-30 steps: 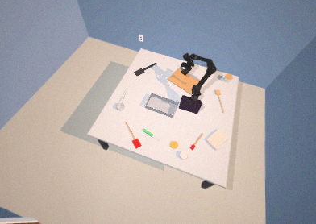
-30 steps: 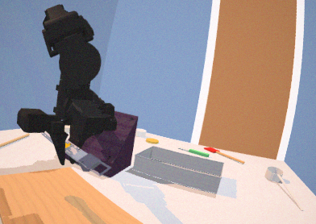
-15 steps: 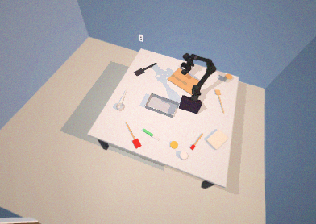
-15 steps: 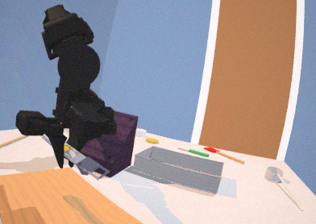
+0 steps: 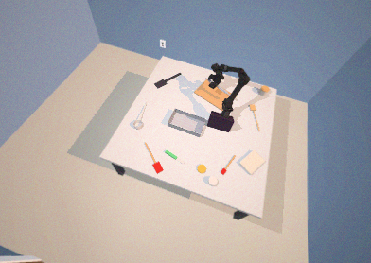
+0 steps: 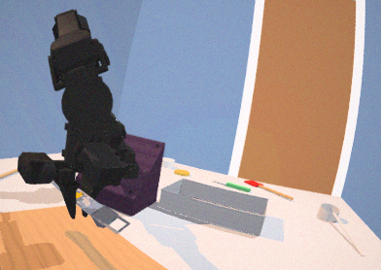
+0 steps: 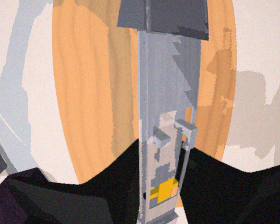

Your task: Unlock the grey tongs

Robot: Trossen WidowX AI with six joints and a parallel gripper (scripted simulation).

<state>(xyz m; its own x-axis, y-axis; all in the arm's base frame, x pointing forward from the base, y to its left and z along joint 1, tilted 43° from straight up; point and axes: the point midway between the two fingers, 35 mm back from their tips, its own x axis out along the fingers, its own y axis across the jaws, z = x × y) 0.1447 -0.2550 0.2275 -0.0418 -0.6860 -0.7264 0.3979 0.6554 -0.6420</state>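
The wooden board is 90 mm below my gripper tip, 20 mm behind it and 10 mm to the left of it. Also, from my gripper tip: yellow lock piece 40 mm above, 10 mm behind; then black spatula 500 mm ahead, 90 mm below, 20 mm to the right; then grey roasting tin 430 mm to the left, 160 mm ahead, 70 mm below.
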